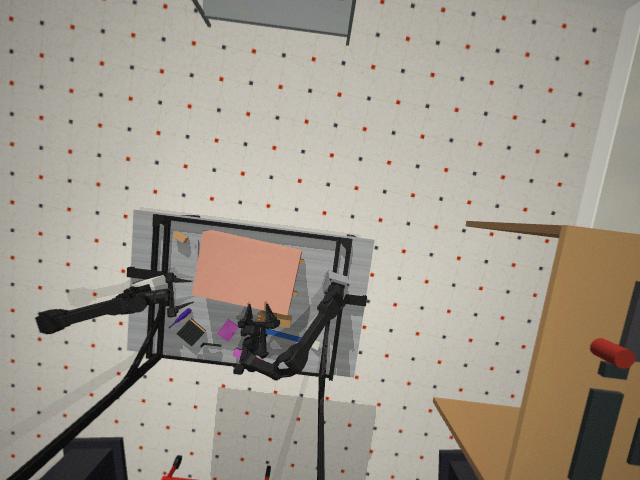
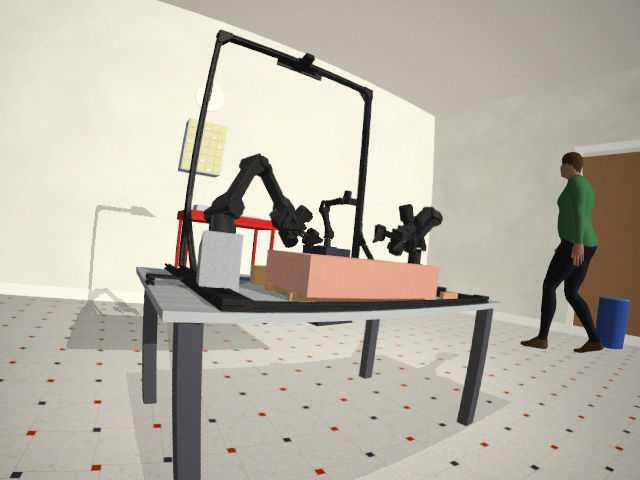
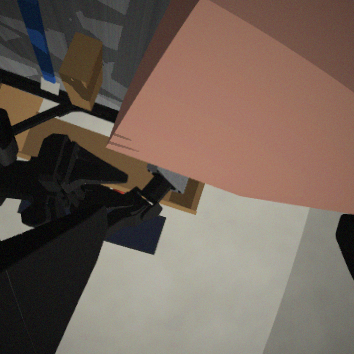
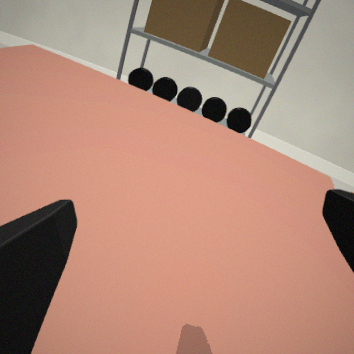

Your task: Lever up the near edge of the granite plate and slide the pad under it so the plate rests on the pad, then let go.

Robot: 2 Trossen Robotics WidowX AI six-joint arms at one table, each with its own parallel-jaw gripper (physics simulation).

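Seen in the pictures: left gripper, fingertip midpoint: (image 1: pixel 193 291) (image 2: pixel 382 245) (image 3: pixel 222 220); right gripper, fingertip midpoint: (image 1: pixel 257 303) (image 2: pixel 314 235) (image 3: pixel 130 191) (image 4: pixel 201 206); left arm's base at its link origin: (image 1: pixel 145 292); right arm's base at its link origin: (image 1: pixel 336 288) (image 2: pixel 220 240) (image 3: pixel 163 180).
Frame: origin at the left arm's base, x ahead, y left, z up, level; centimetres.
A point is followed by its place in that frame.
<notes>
The granite plate (image 1: pixel 247 269) {x 49.9, y -2.3, z 0.6 cm} (image 2: pixel 366 281) {x 60.7, y 6.7, z -5.1 cm} (image 3: pixel 246 123) {x 29.9, y -4.9, z 0.5 cm} (image 4: pixel 158 158) {x 53.2, y -5.1, z 0.5 cm} is a thick salmon-pink slab on the table (image 1: pixel 361 267) {x 102.2, y -18.4, z -11.6 cm} (image 2: pixel 270 314) {x 92.4, y 1.8, z -11.8 cm}, resting on tan wooden blocks (image 1: pixel 282 320) (image 2: pixel 290 296). A flat magenta pad (image 1: pixel 228 330) {x 26.8, y -32.2, z -10.7 cm} lies on the table just in front of the plate's near edge. My right gripper (image 1: pixel 257 310) {x 52.0, y -17.5, z 6.7 cm} (image 2: pixel 312 235) {x 52.0, y -17.5, z 6.7 cm} (image 4: pixel 201 206) {x 52.0, y -17.5, z 6.7 cm} is open and empty at the plate's near edge, fingers pointing over its top. My left gripper (image 1: pixel 181 292) {x 25.6, y -4.7, z 5.9 cm} (image 2: pixel 381 234) {x 25.6, y -4.7, z 5.9 cm} is open and empty, apart from the plate at its left side.
A black square piece (image 1: pixel 190 331) {x 8.4, y -27.0, z -9.3 cm}, a purple screwdriver (image 1: pixel 180 317) {x 6.0, y -18.4, z -9.0 cm} and a blue bar (image 1: pixel 284 334) {x 54.4, y -42.2, z -11.0 cm} (image 3: pixel 35 35) {x 46.0, y -38.1, z -10.9 cm} lie near the pad. A tan block (image 1: pixel 180 236) (image 3: pixel 82 70) sits by a corner. A grey block (image 2: pixel 219 259) {x 90.1, y -17.9, z -2.8 cm} and a black frame (image 2: pixel 365 143) {x -11.0, y -34.7, z 60.1 cm} stand on the table.
</notes>
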